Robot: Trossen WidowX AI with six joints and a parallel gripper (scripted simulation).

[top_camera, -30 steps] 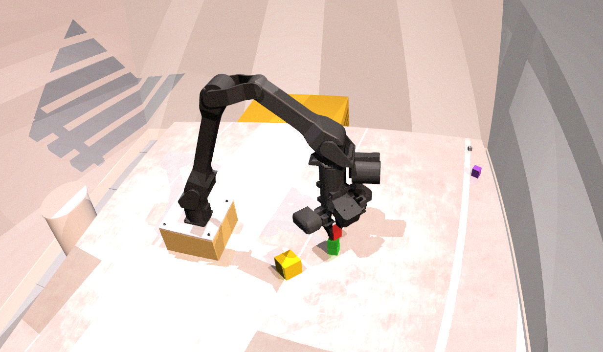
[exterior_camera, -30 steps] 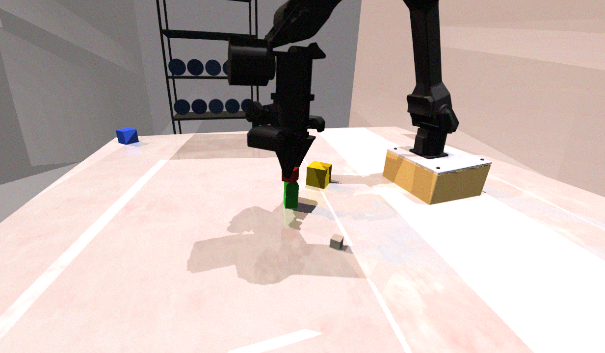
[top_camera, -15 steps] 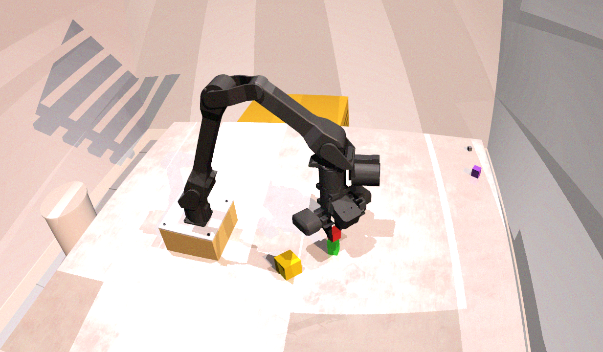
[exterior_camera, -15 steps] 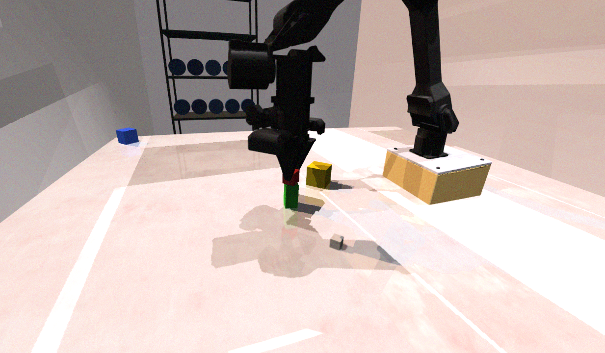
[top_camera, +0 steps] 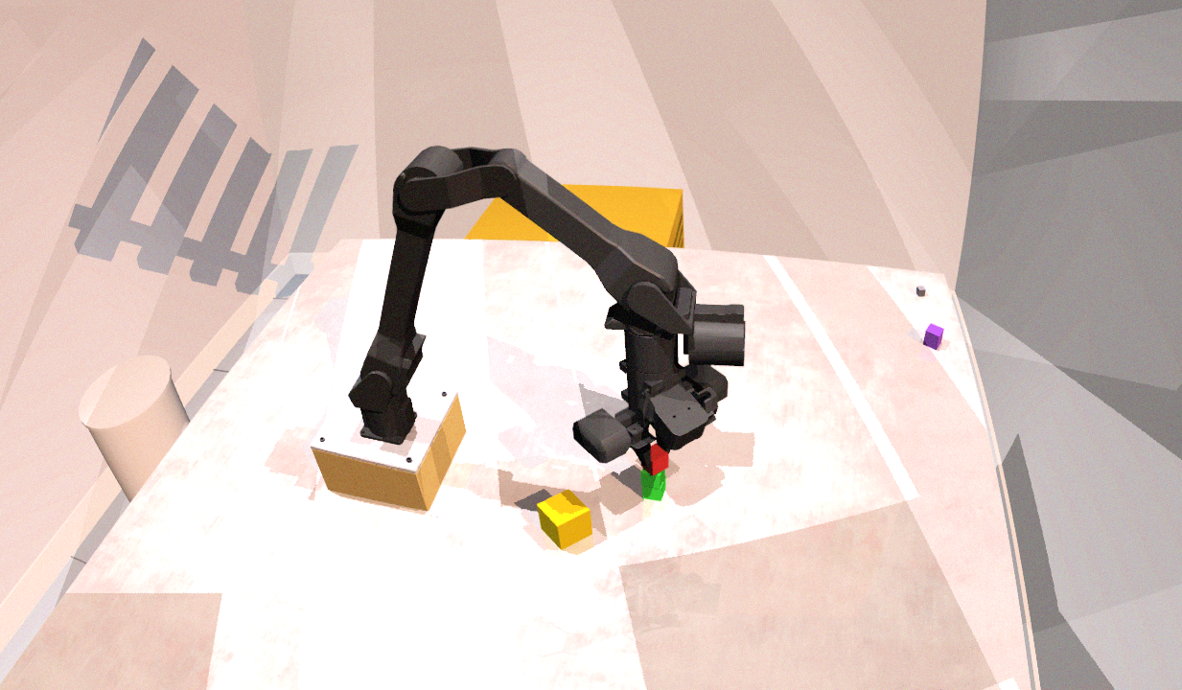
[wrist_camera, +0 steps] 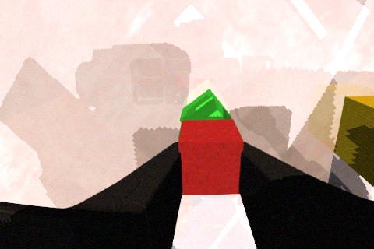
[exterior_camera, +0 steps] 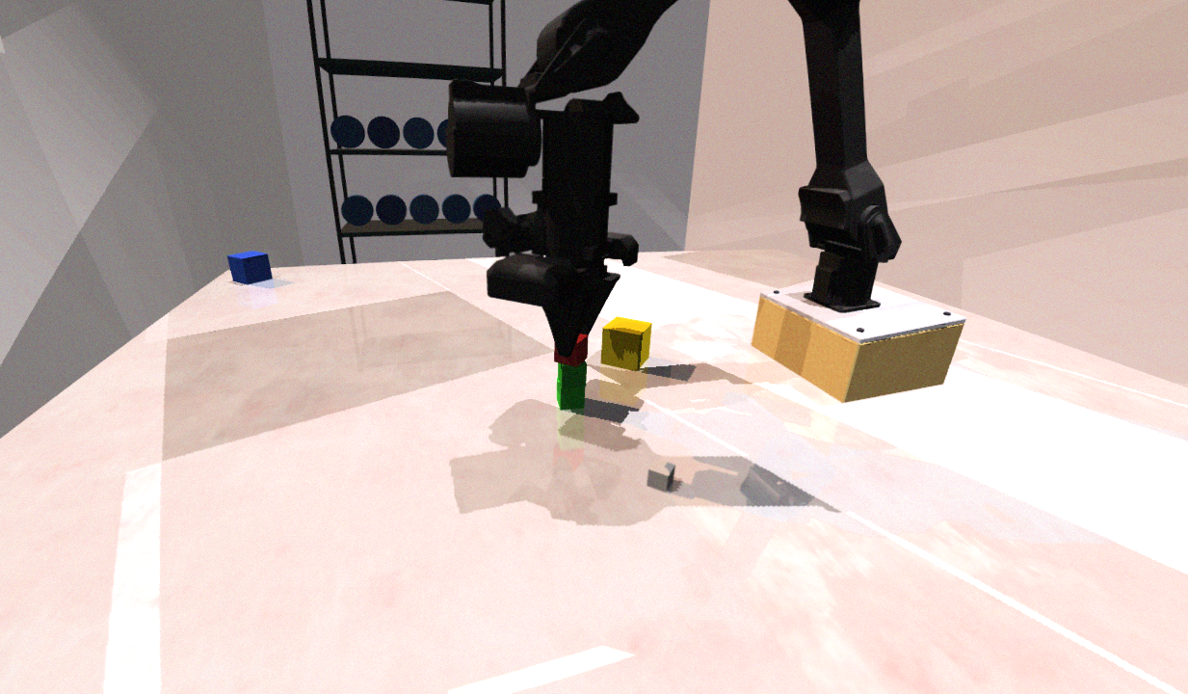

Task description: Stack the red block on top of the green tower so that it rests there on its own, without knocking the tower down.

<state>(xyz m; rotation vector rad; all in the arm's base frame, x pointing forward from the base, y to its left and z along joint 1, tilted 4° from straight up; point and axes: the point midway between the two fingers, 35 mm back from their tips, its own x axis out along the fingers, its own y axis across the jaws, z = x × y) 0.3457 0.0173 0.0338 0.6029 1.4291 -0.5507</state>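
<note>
Right now the red block is right at my gripper tip. Round my gripper tip: yellow cube 90 mm behind, 80 mm to the right, 30 mm below; blue cube 440 mm ahead, 570 mm to the right, 30 mm below; purple cube 430 mm ahead, 390 mm to the left, 40 mm below.
</note>
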